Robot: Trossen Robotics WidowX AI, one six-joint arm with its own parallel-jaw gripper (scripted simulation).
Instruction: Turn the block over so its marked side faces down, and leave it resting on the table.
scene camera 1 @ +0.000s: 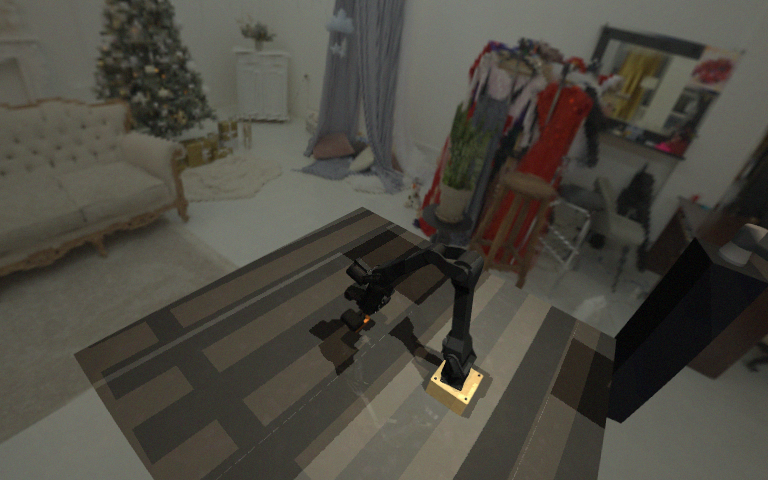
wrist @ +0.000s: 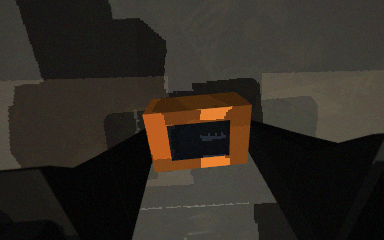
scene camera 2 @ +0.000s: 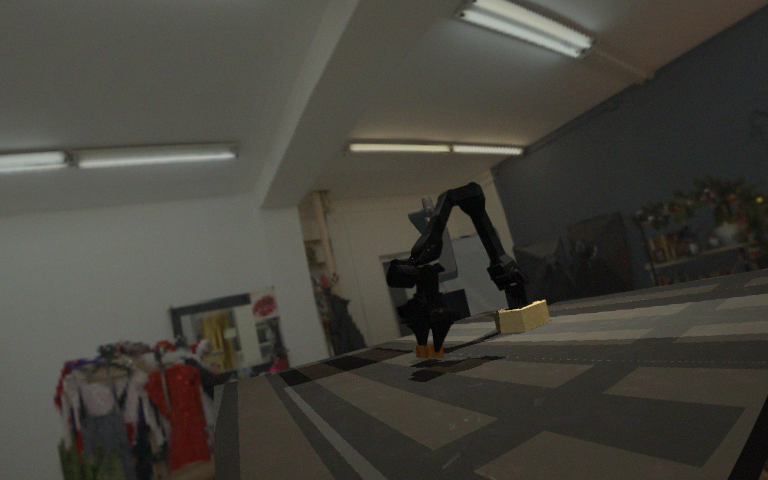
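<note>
My gripper [scene camera 2: 429, 352] [scene camera 1: 359, 321] [wrist: 197, 129] carries a block [wrist: 199, 131].
</note>
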